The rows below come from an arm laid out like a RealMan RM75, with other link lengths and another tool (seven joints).
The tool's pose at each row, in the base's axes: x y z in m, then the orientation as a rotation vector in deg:
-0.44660, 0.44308, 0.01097, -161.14, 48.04, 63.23
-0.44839, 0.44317, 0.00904, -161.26, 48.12, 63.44
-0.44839, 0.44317, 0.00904, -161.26, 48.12, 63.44
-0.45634, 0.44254, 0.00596, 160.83, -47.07, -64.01
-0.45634, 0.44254, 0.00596, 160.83, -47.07, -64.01
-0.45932, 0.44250, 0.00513, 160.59, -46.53, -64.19
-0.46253, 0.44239, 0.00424, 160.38, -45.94, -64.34
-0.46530, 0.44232, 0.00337, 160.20, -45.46, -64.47
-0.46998, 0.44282, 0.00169, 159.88, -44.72, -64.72
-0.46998, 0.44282, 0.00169, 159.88, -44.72, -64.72
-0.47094, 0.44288, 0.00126, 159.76, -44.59, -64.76
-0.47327, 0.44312, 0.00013, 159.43, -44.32, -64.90
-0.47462, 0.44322, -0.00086, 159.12, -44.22, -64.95
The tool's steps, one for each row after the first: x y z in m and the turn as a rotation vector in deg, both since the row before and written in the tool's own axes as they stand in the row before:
0.00009, 0.00043, 0.00260, -0.20, -0.04, 0.10
0.00000, 0.00000, 0.00000, 0.00, 0.00, 0.00
-0.00258, 0.00379, 0.00722, -1.02, -0.22, -0.26
0.00000, 0.00000, 0.00000, 0.00, 0.00, 0.00
-0.00126, 0.00126, 0.00253, -0.42, -0.08, -0.17
-0.00133, 0.00139, 0.00272, -0.42, -0.06, -0.20
-0.00110, 0.00114, 0.00244, -0.34, -0.05, -0.16
-0.00201, 0.00131, 0.00438, -0.56, -0.12, -0.24
0.00000, 0.00000, 0.00000, 0.00, 0.00, 0.00
-0.00034, 0.00028, 0.00096, -0.15, -0.02, -0.01
-0.00080, 0.00057, 0.00241, -0.37, -0.08, 0.01
-0.00023, 0.00028, 0.00164, -0.29, -0.03, 0.09

